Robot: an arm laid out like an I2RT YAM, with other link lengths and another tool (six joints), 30 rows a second.
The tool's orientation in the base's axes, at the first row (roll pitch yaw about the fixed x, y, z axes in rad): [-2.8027, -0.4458, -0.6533]
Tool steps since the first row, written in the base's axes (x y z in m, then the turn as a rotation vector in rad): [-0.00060, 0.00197, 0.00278, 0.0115, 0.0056, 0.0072]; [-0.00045, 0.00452, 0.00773, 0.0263, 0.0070, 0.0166]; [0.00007, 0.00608, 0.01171, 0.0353, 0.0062, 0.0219]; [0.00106, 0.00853, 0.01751, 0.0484, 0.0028, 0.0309]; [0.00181, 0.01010, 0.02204, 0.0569, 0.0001, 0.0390]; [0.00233, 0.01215, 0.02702, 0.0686, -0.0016, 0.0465]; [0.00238, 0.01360, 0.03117, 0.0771, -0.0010, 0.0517]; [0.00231, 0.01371, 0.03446, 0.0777, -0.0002, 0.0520]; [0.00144, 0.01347, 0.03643, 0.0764, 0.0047, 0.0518]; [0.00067, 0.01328, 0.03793, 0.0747, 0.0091, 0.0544]
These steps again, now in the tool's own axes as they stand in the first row. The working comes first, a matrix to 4 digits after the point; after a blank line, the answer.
The tool's axes in the first row as the columns of a matrix, in the base's axes (used below as rounded here):
[0.7165, -0.4594, 0.5250]
[-0.5484, -0.8360, 0.0168]
[0.4312, -0.3000, -0.8509]

[-0.00031, -0.00221, -0.00265, 0.0083, -0.0121, 0.0000]; [0.00053, -0.00589, -0.00674, 0.0222, -0.0229, -0.0002]; [0.00177, -0.00863, -0.00983, 0.0313, -0.0280, 0.0000]; [0.00363, -0.01287, -0.01420, 0.0465, -0.0338, -0.0008]; [0.00526, -0.01589, -0.01763, 0.0575, -0.0379, -0.0033]; [0.00666, -0.01933, -0.02156, 0.0701, -0.0441, -0.0036]; [0.00769, -0.02181, -0.02504, 0.0781, -0.0501, -0.0035]; [0.00900, -0.02286, -0.02788, 0.0782, -0.0511, -0.0035]; [0.00935, -0.02285, -0.03002, 0.0745, -0.0546, -0.0039]; [0.00955, -0.02279, -0.03170, 0.0720, -0.0582, -0.0069]
